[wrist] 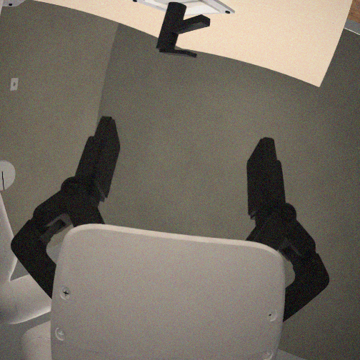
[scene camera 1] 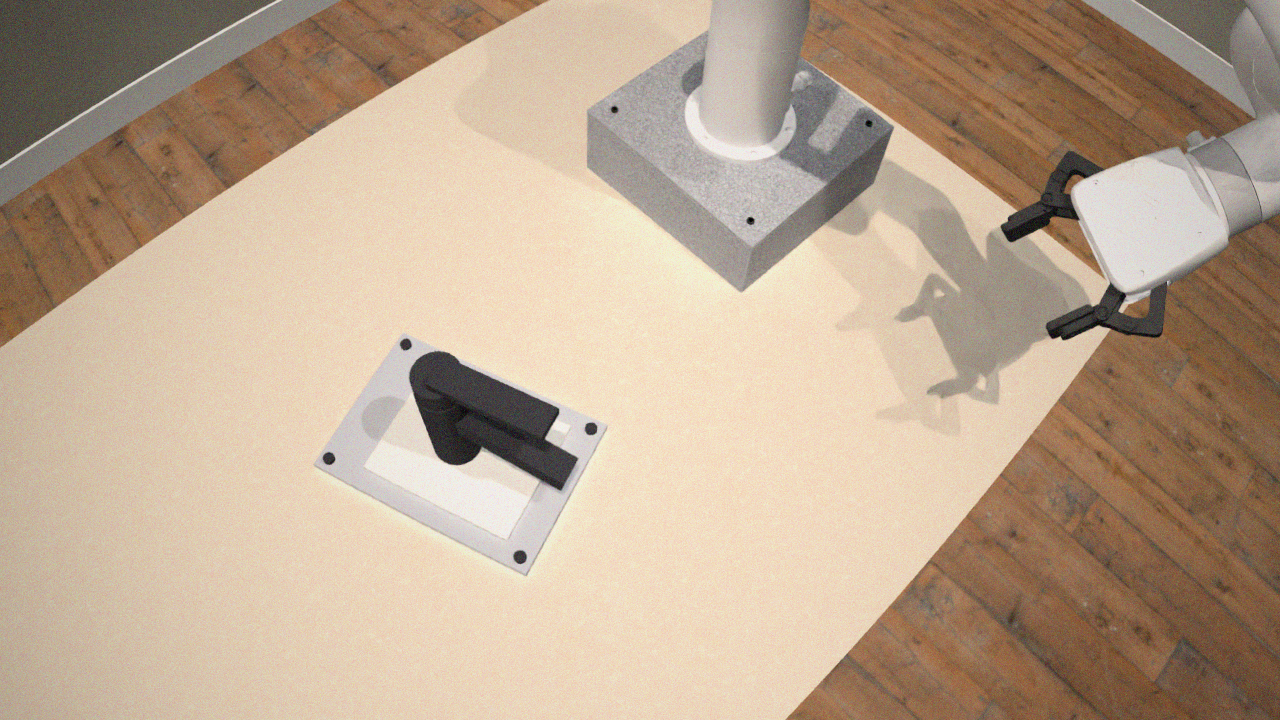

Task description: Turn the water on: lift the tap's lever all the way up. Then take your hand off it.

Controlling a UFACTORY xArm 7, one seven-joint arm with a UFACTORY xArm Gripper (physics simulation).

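Places are measured from the arm's base along level axes (x ahead, y left, z up), in centimetres.
Where they show: gripper, fingertip midpoint: (scene camera 1: pixel 1026 282); arm's base, origin of the base link: (scene camera 1: pixel 739 121).
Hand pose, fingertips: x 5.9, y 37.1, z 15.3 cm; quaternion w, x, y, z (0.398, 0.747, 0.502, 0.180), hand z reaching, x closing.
Note:
Things, the pixels of their top centre, and the offset from my fingertips. "*": a spot on its surface instead. Level surfaces: height alone.
- black tap, surface spot: (scene camera 1: pixel 440 420) * dx +40.6, dy -26.5, dz -14.0 cm
- pale base plate, middle of its top: (scene camera 1: pixel 457 443) dx +39.1, dy -28.3, dz -23.8 cm
- spout, surface spot: (scene camera 1: pixel 559 465) * dx +34.5, dy -17.9, dz -17.1 cm
- pale table top, its level: dz -25.0 cm
A black tap (scene camera 1: pixel 440 420) (wrist: pixel 170 30) stands upright on a pale base plate (scene camera 1: pixel 420 514). Its flat lever (scene camera 1: pixel 496 398) (wrist: pixel 180 52) sits at the top of the column and points the same way as the spout (scene camera 1: pixel 559 465) (wrist: pixel 197 23) below it. In the wrist view the lever lies close to level, and its exact tilt is hard to tell. My gripper (scene camera 1: pixel 1029 277) (wrist: pixel 186 138) is open and empty, its fingers wide apart. It is high at the right in the scene view, well away from the tap, and touches nothing.
The grey mounting block (scene camera 1: pixel 666 210) with the arm's white base column (scene camera 1: pixel 751 80) stands behind the tap in the scene view. The pale table top (scene camera 1: pixel 716 537) ends in a curved edge at the right, with wooden floor (scene camera 1: pixel 1118 537) beyond. Grey walls show behind.

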